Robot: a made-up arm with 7 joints.
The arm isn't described. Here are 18 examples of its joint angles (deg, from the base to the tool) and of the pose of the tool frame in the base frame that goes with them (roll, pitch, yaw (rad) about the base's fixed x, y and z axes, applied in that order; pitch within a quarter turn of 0, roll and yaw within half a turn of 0; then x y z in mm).
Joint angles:
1: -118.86 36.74 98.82 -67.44 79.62 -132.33 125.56
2: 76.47 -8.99 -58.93 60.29 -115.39 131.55 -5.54
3: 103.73 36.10 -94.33 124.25 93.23 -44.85 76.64
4: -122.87 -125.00 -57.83 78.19 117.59 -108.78 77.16
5: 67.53 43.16 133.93 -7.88 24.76 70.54 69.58
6: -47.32 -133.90 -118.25 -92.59 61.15 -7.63 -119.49
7: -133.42 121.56 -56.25 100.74 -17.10 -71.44 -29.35
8: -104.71 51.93 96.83 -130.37 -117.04 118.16 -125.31
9: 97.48 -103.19 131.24 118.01 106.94 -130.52 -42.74
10: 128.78 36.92 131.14 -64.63 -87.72 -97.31 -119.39
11: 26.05 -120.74 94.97 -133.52 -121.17 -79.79 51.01
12: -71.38 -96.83 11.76 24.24 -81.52 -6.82 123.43
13: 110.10 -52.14 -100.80 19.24 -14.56 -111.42 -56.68
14: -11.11 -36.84 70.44 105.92 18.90 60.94 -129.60
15: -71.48 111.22 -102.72 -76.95 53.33 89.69 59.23
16: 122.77 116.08 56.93 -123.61 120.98 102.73 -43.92
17: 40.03 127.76 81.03 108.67 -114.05 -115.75 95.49
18: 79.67 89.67 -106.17 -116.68 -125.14 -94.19 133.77
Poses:
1: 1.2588 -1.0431 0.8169 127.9 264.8 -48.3
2: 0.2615 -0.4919 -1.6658 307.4 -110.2 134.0
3: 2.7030 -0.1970 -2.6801 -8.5 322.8 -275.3
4: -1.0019 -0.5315 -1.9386 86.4 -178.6 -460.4
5: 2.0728 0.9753 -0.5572 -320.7 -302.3 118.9
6: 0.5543 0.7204 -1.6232 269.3 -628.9 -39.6
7: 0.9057 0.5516 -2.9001 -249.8 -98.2 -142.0
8: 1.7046 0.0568 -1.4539 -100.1 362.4 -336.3
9: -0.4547 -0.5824 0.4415 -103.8 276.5 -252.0
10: -0.1761 -0.2948 0.4298 2.1 -430.9 -207.1
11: 2.2859 -1.2259 -0.8878 -760.0 7.8 -14.4
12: -0.6726 1.1035 1.3040 -479.5 -188.6 -413.9
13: -2.0517 -0.3491 3.1156 -18.6 305.3 -82.3
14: 0.8972 0.1138 0.8036 271.4 -8.8 -303.1
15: -1.1805 -0.6566 1.8834 40.8 -474.7 -534.4
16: 1.5436 0.4749 2.4040 -9.9 -82.3 274.6
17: -0.3108 0.3864 -1.6997 394.8 100.3 -123.2
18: 1.7793 -0.4371 -2.3158 270.8 726.1 -166.9
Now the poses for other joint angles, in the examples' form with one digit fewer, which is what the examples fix.
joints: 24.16 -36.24 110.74 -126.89 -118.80 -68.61 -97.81
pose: 0.056 0.313 -2.067 -491 -113 -312
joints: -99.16 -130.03 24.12 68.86 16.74 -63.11 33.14
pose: -0.154 0.423 -1.799 160 -298 -358
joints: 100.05 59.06 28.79 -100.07 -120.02 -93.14 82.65
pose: 0.574 0.639 -2.065 504 -338 422
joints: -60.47 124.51 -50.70 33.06 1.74 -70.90 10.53
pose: 2.154 0.819 -1.539 172 -200 -306
